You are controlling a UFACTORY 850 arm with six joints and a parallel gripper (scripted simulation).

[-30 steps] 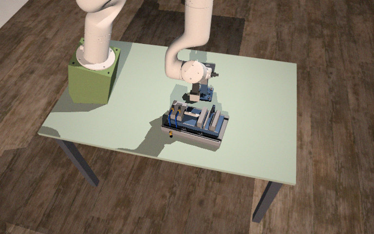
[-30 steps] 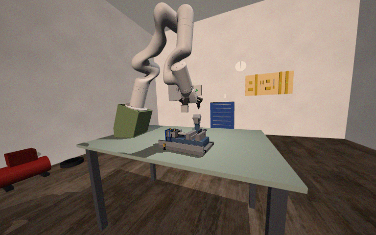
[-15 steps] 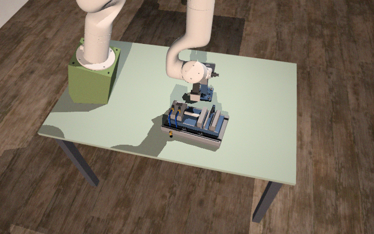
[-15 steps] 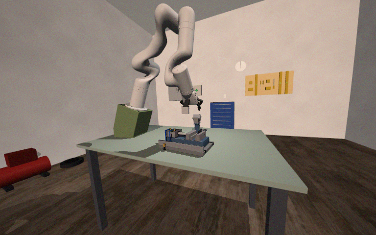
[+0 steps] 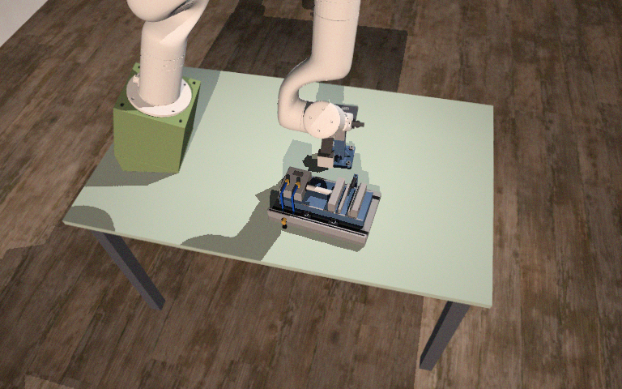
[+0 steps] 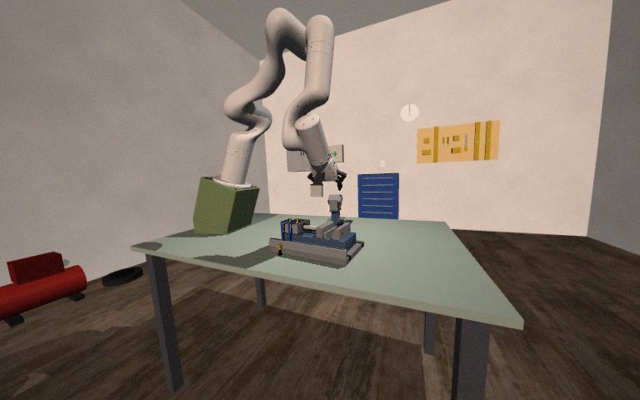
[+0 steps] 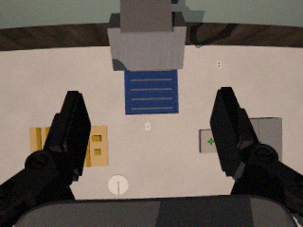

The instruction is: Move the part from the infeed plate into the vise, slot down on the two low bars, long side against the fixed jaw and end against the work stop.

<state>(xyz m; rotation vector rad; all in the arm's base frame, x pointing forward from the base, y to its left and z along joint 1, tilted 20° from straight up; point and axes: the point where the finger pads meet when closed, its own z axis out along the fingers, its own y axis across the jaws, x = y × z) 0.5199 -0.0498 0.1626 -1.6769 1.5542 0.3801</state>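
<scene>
The part lies 70 mm to the left of my hand, 70 mm below it and 10 mm ahead of it. Round my hand: white rod: 140 mm to the right, 140 mm below, 40 mm behind; then blue post: 160 mm below, 60 mm to the left, 10 mm ahead; then work stop: 130 mm below, 110 mm to the right, 60 mm ahead.
</scene>
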